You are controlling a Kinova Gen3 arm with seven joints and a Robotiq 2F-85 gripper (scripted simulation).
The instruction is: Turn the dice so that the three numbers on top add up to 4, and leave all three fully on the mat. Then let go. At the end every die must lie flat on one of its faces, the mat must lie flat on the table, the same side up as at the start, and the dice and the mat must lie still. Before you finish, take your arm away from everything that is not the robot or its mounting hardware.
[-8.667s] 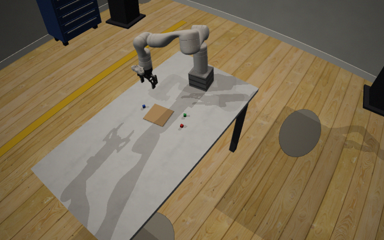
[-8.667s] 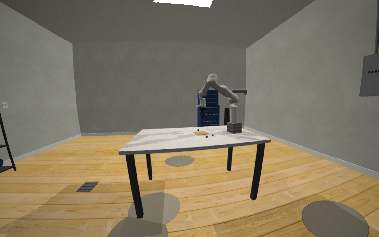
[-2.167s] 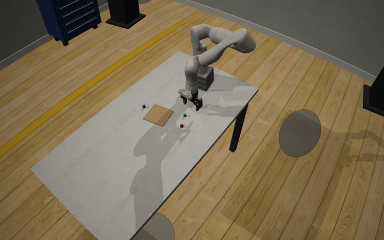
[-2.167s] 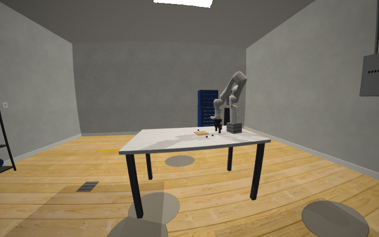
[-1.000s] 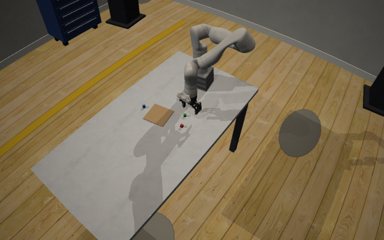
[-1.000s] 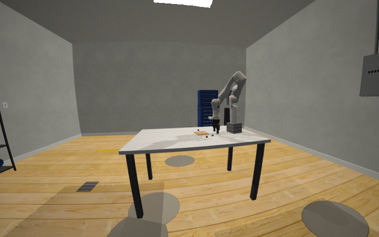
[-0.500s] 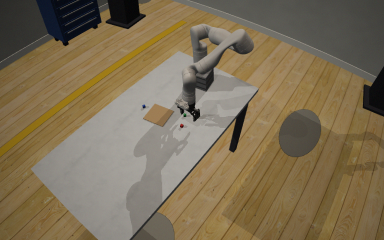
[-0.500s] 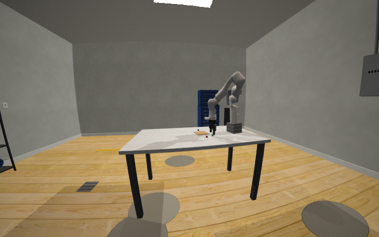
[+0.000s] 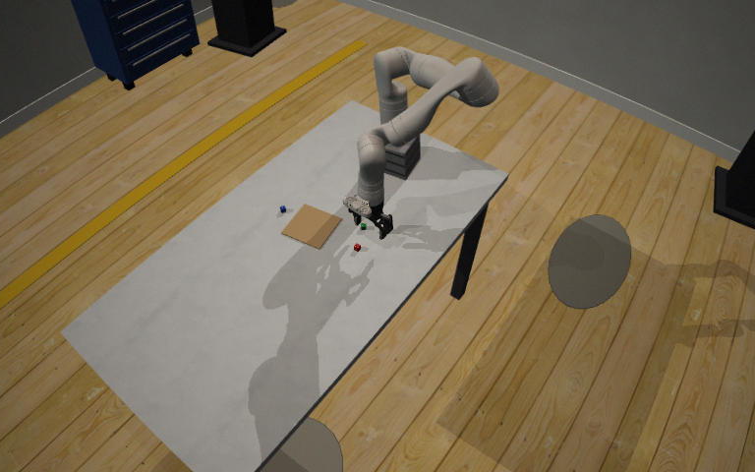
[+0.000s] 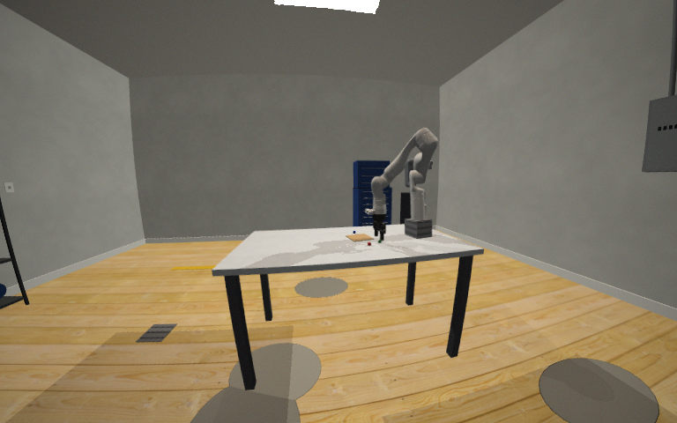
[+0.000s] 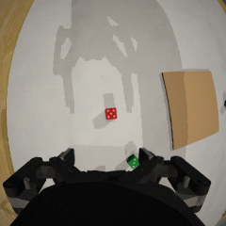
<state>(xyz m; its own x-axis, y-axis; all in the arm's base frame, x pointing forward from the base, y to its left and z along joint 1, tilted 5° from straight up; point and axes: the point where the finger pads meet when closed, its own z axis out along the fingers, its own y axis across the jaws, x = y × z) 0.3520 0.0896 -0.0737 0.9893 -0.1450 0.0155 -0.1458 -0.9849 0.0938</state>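
My hand is 5 cm short of the red die, 2 cm to the left of it and 4 cm above it. Also, from my hand: blue die 3 cm ahead, 30 cm to the right, 4 cm below; then tan mat 4 cm ahead, 19 cm to the right, 4 cm below; then green die 3 cm behind, 4 cm to the right, 4 cm below.
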